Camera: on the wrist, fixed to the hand. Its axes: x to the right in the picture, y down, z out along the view.
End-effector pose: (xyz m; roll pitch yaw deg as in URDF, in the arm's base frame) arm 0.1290 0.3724 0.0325 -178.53 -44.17 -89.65
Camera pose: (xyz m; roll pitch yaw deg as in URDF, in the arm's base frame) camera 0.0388 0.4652 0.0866 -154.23 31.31 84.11
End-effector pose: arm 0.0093 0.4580 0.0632 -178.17 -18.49 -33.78
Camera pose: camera -0.0912 0.4167 0.1518 -151.86 5.72 140.94
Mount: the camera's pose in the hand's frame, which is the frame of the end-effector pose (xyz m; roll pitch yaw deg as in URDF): -0.0293 0.0869 -0.1061 31.72 12.51 -174.21
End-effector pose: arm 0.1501 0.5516 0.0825 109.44 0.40 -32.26
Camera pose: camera 0.1640 0.6270 0.2000 -78.40 0.80 134.03
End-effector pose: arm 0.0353 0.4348 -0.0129 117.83 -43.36 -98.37
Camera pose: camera 0.1037 0.5340 0.0589 -99.14 41.05 63.27
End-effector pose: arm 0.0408 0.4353 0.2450 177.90 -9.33 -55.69
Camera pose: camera -0.0540 0.4270 0.3480 -147.15 -3.01 118.20
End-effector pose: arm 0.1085 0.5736 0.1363 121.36 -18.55 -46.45
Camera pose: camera 0.0939 0.6548 0.2497 -94.57 16.37 119.30
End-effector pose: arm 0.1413 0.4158 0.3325 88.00 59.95 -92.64
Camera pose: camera 0.2476 0.3535 0.3995 -40.06 -51.97 67.13
